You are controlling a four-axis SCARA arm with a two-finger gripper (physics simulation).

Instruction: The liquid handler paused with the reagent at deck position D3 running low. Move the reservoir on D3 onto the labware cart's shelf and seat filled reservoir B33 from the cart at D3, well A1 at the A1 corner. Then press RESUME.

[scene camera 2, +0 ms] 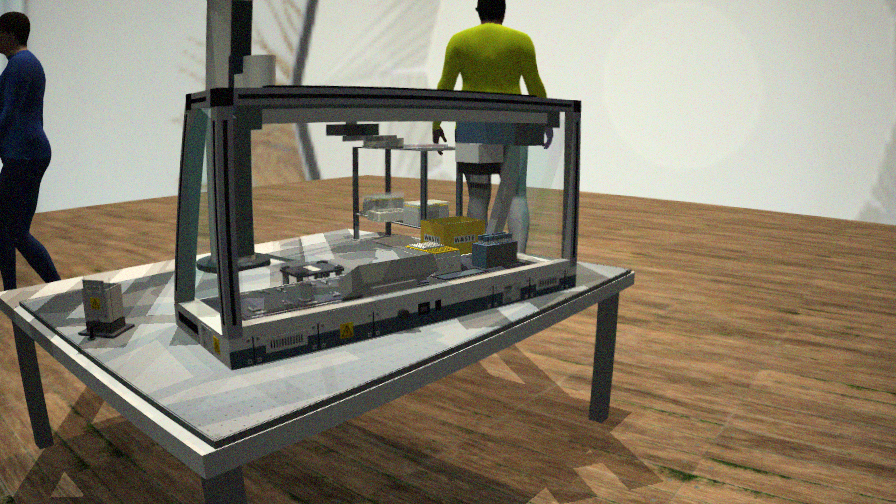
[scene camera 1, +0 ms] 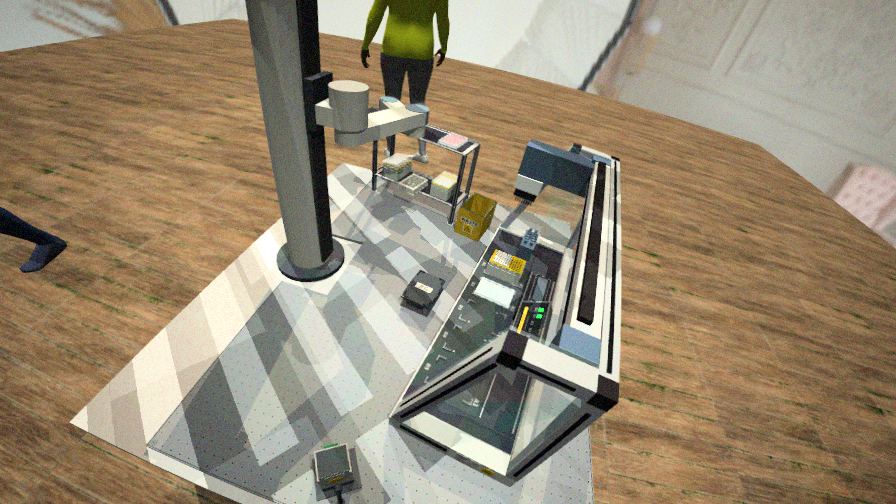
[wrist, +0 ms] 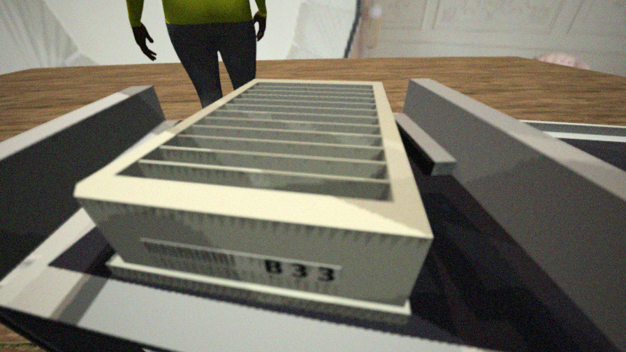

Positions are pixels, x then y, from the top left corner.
Scene:
A yellow waste box (scene camera 1: 475, 215) is 139 cm from the lens.

